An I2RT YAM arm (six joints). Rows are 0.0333 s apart.
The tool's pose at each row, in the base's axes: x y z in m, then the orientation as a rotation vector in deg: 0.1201, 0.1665, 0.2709, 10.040, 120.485, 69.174; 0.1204, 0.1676, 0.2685, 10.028, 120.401, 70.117; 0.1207, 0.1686, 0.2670, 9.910, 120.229, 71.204; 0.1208, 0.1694, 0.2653, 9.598, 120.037, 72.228; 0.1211, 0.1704, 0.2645, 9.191, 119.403, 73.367; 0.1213, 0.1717, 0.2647, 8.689, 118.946, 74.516; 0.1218, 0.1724, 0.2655, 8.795, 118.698, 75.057; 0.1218, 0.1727, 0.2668, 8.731, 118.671, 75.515; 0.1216, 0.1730, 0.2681, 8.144, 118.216, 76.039; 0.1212, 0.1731, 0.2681, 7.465, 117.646, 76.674; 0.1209, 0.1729, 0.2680, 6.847, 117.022, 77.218; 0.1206, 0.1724, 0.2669, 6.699, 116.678, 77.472; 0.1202, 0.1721, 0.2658, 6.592, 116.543, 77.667; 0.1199, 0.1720, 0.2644, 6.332, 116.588, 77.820
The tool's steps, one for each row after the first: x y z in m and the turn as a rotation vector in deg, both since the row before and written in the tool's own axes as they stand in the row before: 0.0015, -0.0014, 0.0017, -0.601, 0.283, 0.394; 0.0009, -0.0007, 0.0014, -0.749, 0.302, 0.368; 0.0011, -0.0010, 0.0012, -0.769, 0.330, 0.211; 0.0006, -0.0002, 0.0012, -1.044, 0.057, 0.085; 0.0003, 0.0008, 0.0010, -0.999, 0.241, 0.083; -0.0005, 0.0009, 0.0006, -0.394, -0.027, 0.249; -0.0005, 0.0012, -0.0001, -0.296, 0.175, 0.167; -0.0003, 0.0013, -0.0002, -0.652, 0.049, -0.257; 0.0004, 0.0001, -0.0002, -0.790, 0.038, -0.293; 0.0002, -0.0001, -0.0003, -0.745, -0.055, -0.312; 0.0006, -0.0011, -0.0003, -0.334, -0.117, -0.073; 0.0007, -0.0010, -0.0002, -0.199, 0.008, -0.013; 0.0009, -0.0011, 0.0001, -0.138, 0.189, -0.073
